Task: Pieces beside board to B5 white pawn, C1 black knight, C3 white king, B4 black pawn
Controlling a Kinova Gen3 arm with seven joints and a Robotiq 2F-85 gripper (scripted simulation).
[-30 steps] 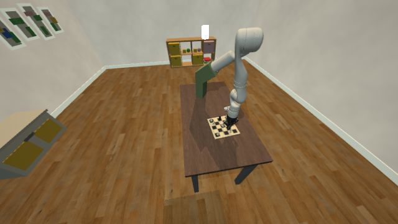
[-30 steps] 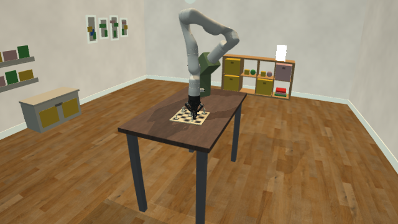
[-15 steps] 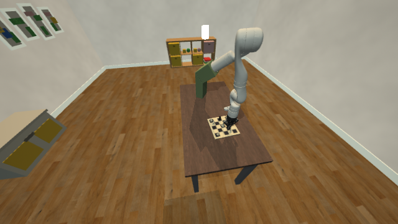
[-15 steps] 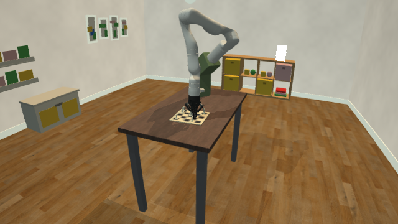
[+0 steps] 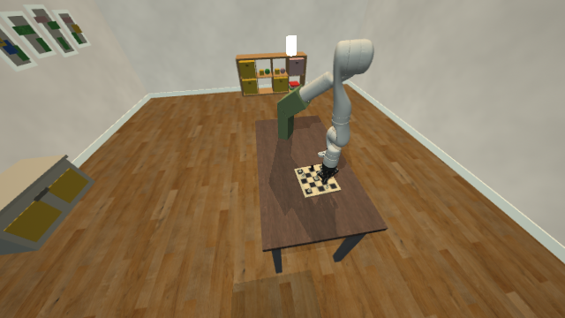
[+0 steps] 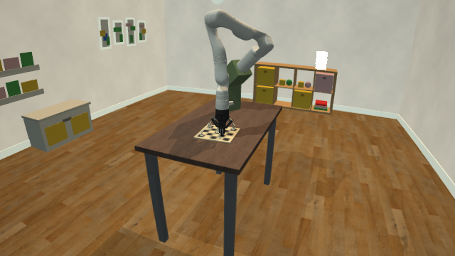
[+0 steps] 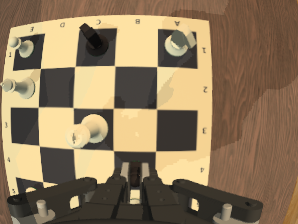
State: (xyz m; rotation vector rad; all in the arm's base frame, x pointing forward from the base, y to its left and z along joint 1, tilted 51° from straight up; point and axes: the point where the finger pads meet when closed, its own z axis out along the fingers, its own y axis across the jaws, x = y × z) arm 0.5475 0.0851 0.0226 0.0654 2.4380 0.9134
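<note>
Now: the black pawn 1 cm below my hand. Also, from my hand: black knight: 11 cm behind, 6 cm to the right, 1 cm below; then chessboard: 4 cm to the right, 3 cm below, 3 cm behind; then white king: 4 cm to the right, 3 cm behind.
</note>
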